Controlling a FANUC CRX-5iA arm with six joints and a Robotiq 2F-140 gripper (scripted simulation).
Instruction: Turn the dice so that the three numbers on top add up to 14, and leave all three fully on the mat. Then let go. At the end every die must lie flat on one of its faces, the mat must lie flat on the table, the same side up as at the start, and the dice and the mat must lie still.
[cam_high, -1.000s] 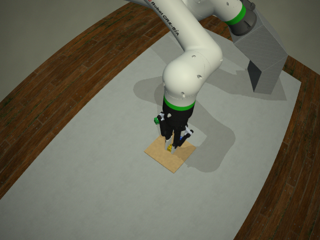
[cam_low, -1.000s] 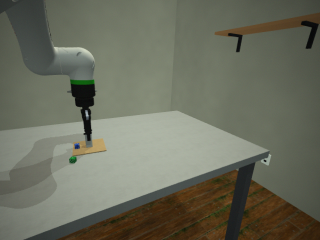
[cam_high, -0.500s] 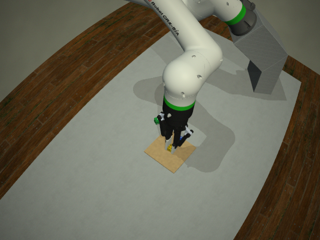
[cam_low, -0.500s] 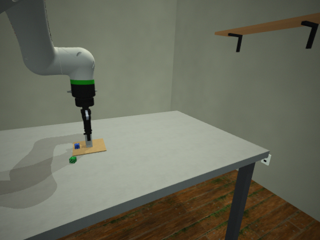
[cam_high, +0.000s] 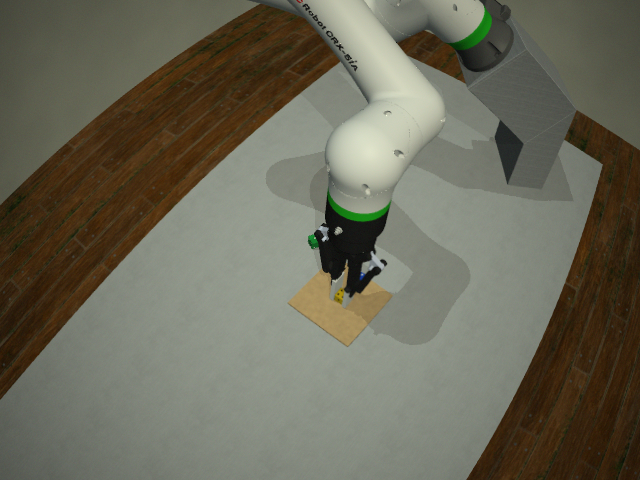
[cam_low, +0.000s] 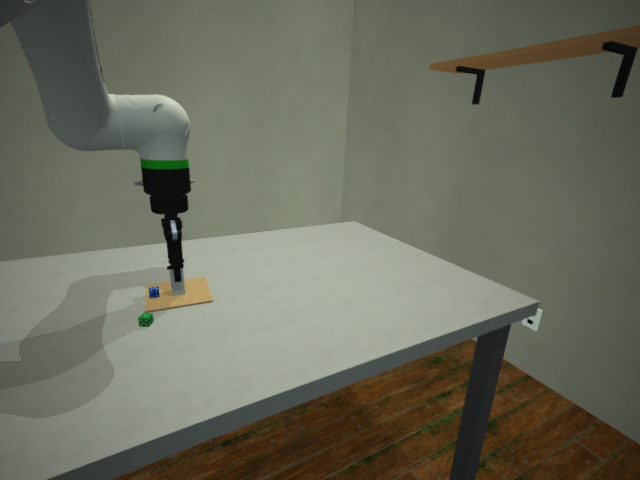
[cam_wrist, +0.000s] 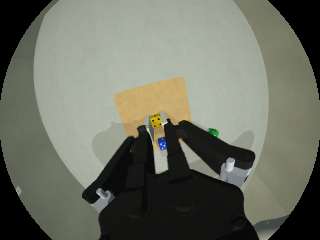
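Now: the yellow die 2 cm below my hand. Round my hand: green die (10 cm behind, 9 cm to the right, 3 cm below); tan mat (4 cm below); blue die (5 cm behind, 3 cm below, 2 cm to the left).
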